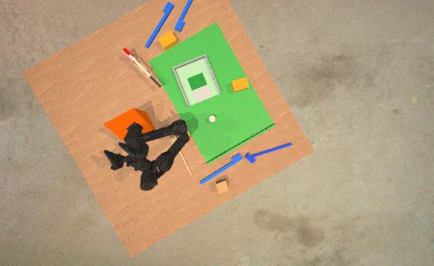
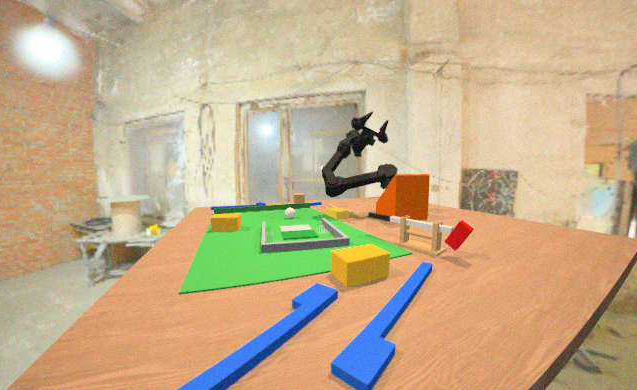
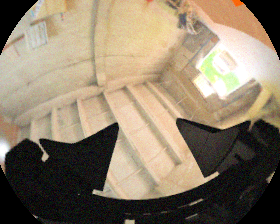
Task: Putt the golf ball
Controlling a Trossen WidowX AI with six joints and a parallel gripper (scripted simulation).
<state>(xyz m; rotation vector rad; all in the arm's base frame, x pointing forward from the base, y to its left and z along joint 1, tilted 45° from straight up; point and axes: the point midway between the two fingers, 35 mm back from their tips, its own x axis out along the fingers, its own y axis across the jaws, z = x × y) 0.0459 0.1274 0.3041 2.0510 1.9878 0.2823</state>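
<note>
The wooden stick lies 100 mm ahead of my gripper tip, 160 mm to the right of it and 430 mm below it. From my gripper tip the other things lie so: putter (240 mm ahead, 360 mm to the left, 380 mm below); then wooden fence (240 mm ahead, 380 mm to the left, 400 mm below); then white golf ball (380 mm ahead, 120 mm to the right, 410 mm below).
</note>
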